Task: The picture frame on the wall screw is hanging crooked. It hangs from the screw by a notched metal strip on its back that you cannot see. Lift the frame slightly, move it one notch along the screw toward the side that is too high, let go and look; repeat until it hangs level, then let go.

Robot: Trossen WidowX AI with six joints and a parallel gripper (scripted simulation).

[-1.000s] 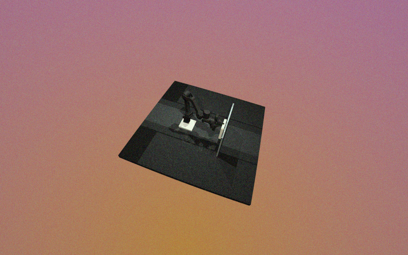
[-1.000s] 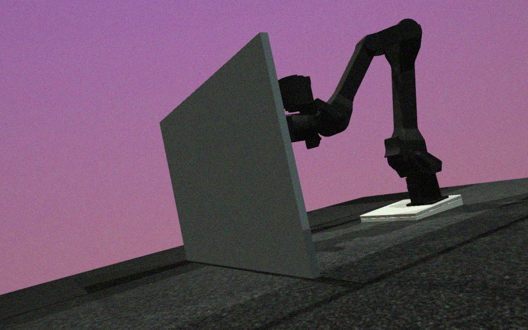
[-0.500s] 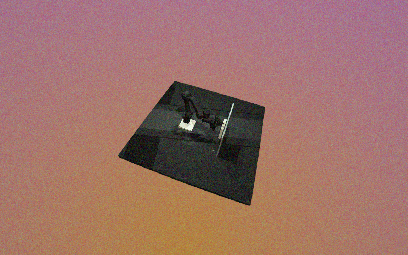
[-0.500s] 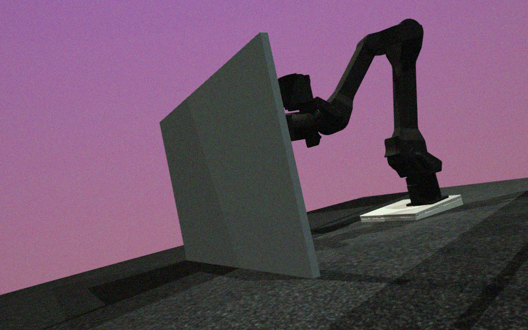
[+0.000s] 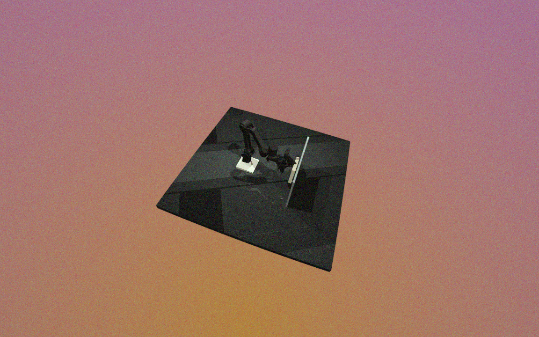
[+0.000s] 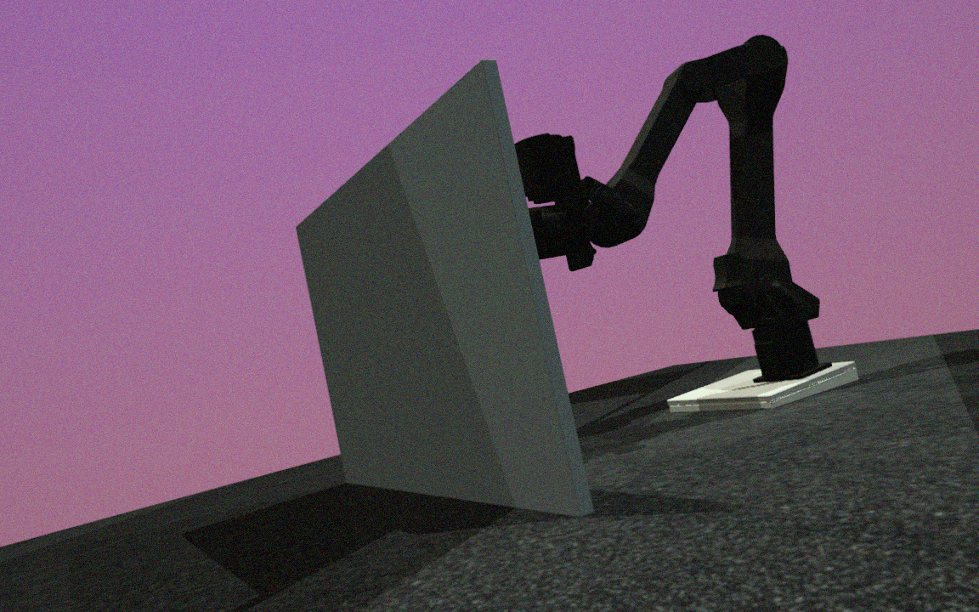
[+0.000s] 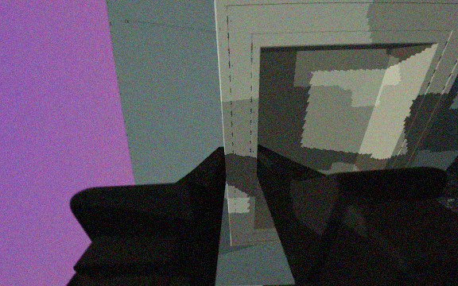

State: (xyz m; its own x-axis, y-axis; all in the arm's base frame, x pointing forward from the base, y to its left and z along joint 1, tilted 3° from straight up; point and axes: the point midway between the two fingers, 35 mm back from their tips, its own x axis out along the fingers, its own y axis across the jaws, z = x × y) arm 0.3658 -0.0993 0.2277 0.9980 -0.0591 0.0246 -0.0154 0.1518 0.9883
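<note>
The picture frame lies 50 mm below my gripper tip and 10 mm to the right of it. Round my gripper tip: wall panel (70 mm below, 20 mm ahead, 10 mm to the left).
</note>
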